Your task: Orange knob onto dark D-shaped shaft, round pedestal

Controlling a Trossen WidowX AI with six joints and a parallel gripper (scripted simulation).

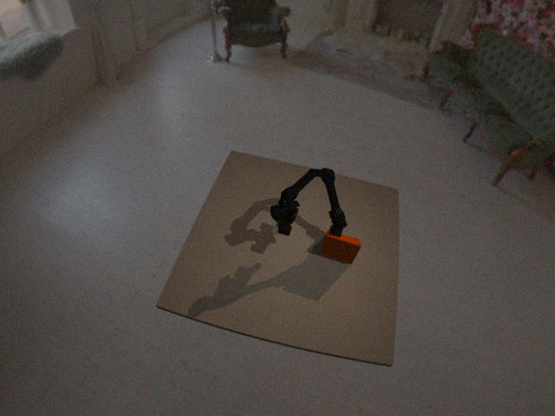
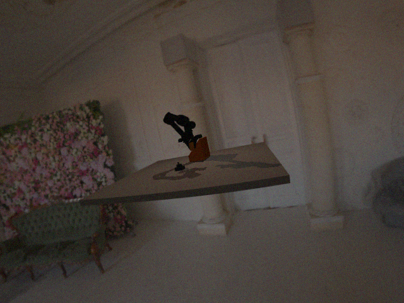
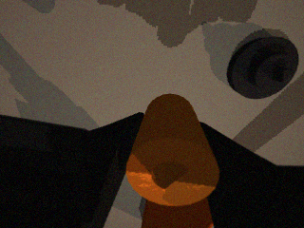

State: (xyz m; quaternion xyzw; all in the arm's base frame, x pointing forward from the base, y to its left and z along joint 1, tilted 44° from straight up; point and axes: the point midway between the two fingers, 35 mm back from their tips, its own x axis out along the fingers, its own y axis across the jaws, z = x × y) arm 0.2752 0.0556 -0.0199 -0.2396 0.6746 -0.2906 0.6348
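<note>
The dark round pedestal is 3 cm ahead of my gripper tip, 13 cm to the right of it and 11 cm below it. Round my gripper tip: orange knob 2 cm above.
</note>
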